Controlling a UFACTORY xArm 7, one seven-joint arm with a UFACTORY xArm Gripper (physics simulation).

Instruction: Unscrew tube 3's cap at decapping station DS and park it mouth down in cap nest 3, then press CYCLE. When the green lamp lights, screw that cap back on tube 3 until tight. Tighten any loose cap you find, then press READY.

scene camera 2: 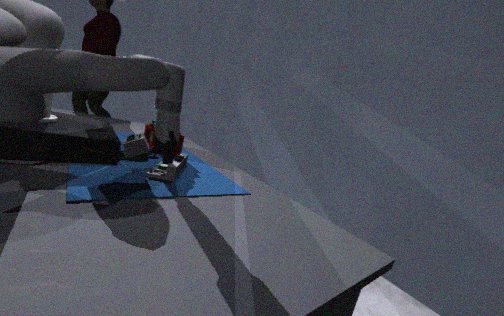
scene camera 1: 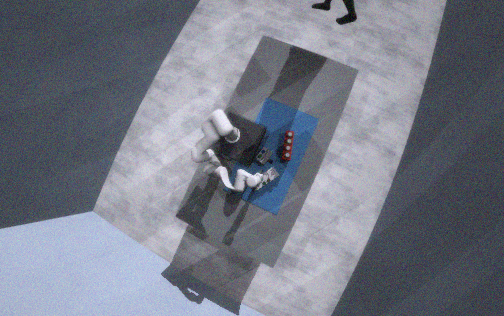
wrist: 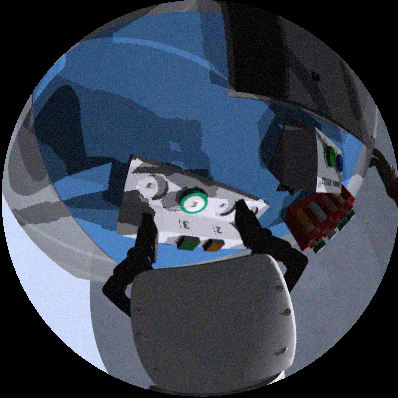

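Pixels of known places: gripper, fingertip midpoint: (scene camera 2: 163,157) (wrist: 194,216); arm's base, link origin: (scene camera 1: 232,135).
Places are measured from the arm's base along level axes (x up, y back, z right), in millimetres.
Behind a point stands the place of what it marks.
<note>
A white block (scene camera 1: 272,174) @(x -74, y -399, z 177 mm) (scene camera 2: 175,167) @(x -41, y -321, z 338 mm) (wrist: 165,218) @(x -59, y -334, z 281 mm) with round nests carries a green-rimmed cap (wrist: 194,202) @(x -65, y -324, z 243 mm) with a white top at the position marked 3. The other nests in the wrist view show no cap. My gripper (scene camera 2: 169,154) @(x -39, y -317, z 247 mm) (wrist: 194,216) @(x -39, y -317, z 247 mm) is open and empty above the block, its fingers on either side of the cap and apart from it. A button box (scene camera 1: 263,156) @(x -10, y -286, z 73 mm) (scene camera 2: 136,145) @(x -33, y -269, z 120 mm) (wrist: 300,156) @(x -41, y -268, z 120 mm) has a green button (wrist: 330,157) @(x -16, y -256, z 89 mm) and a blue button (wrist: 339,163) @(x -16, y -268, z 44 mm). A red rack (scene camera 1: 288,145) (wrist: 300,231) holds several capped tubes. I cannot tell how tight their caps are.
The block's front has a green square (wrist: 188,243) @(x -32, y -357, z 261 mm) and an orange square (wrist: 213,245) @(x -32, y -379, z 231 mm); I cannot tell whether either is lit. A large dark box (scene camera 1: 244,137) @(x -2, y -97, z -14 mm) (wrist: 255,50) @(x -46, y -163, z 179 mm) stands beside the button box. The items stand on a blue mat (scene camera 1: 295,120) @(x -86, y -425, z -303 mm) (scene camera 2: 215,186) @(x -86, y -444, z 395 mm) (wrist: 170,115) @(x -86, y -225, z 249 mm).
</note>
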